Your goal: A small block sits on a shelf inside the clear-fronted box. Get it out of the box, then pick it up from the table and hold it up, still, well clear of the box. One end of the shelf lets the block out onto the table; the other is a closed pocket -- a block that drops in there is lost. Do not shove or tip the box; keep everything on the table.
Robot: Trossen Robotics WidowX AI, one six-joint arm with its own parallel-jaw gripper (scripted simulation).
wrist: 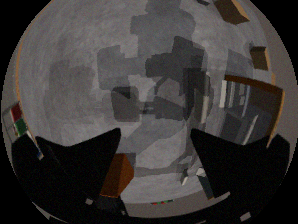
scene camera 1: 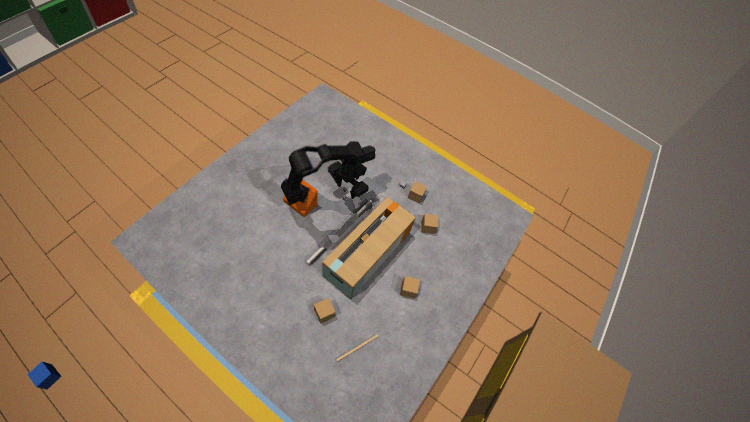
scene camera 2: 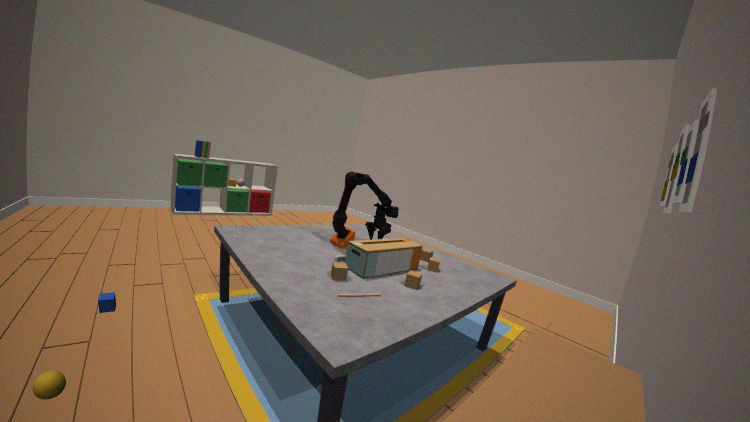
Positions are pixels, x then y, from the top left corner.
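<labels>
Long box in the wrist view (251, 109), also in scene camera 1, scene camera 2. Same spot on the box: (scene camera 1: 350, 265) and (scene camera 2: 369, 246).
</labels>
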